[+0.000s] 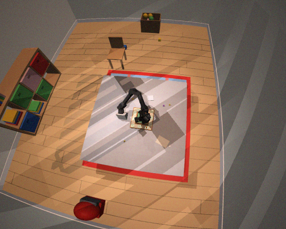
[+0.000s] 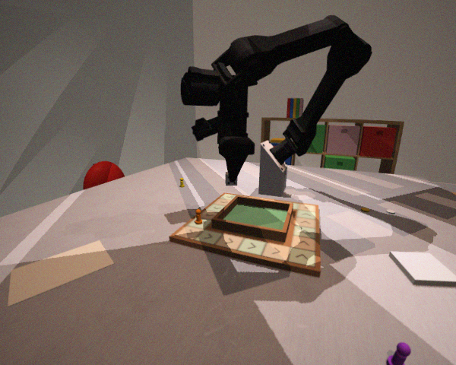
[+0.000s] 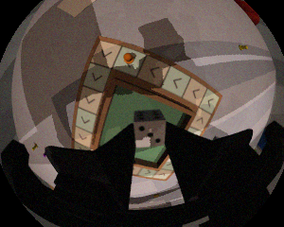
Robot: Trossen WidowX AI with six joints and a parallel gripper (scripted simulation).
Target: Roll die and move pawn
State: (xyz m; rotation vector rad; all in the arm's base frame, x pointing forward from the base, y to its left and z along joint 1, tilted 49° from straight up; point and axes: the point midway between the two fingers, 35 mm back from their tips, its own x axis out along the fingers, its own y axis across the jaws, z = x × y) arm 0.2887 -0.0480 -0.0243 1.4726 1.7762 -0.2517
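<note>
Right now the orange pawn is 5 cm ahead of my gripper tip, 6 cm to the right of it and 8 cm below it. Also, from my gripper tip: grey die (right at my gripper tip); green tray (2 cm behind, 6 cm to the left, 10 cm below); purple pawn (24 cm ahead, 28 cm to the left, 9 cm below).
</note>
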